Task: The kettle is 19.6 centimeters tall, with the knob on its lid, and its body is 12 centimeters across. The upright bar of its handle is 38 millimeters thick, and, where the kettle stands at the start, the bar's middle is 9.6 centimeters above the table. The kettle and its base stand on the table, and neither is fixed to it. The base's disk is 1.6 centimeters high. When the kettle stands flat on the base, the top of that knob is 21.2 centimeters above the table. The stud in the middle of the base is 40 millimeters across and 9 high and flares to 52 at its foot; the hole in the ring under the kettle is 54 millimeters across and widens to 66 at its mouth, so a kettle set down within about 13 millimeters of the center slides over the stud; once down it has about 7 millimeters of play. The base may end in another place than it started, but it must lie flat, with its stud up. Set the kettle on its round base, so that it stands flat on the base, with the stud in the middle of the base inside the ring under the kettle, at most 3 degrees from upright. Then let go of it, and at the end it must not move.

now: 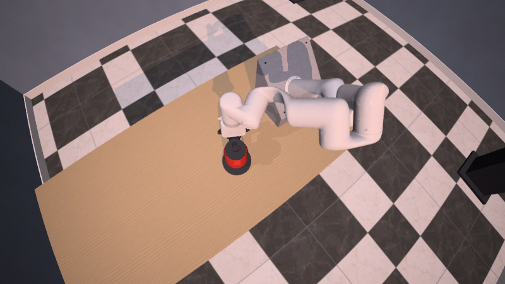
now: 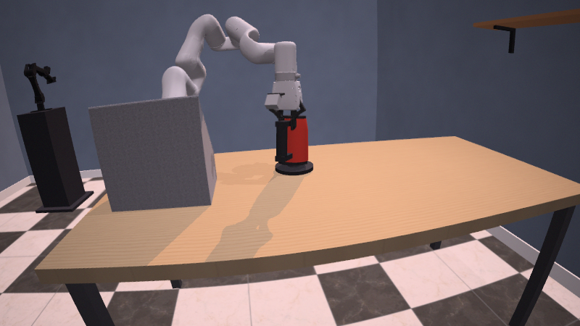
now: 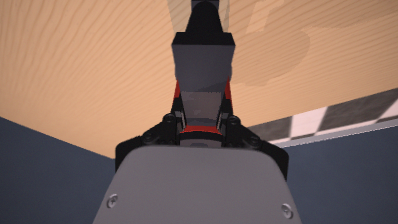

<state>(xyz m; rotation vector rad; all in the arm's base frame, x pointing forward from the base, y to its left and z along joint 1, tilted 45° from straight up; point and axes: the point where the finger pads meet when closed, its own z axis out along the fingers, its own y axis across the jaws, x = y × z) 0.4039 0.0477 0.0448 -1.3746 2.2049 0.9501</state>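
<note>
The kettle lies 6 cm below my hand, 2 cm to the left of it and 1 cm ahead of it. The rest, counted from my hand: round black base (18 cm below, 5 cm to the left, 3 cm ahead).
</note>
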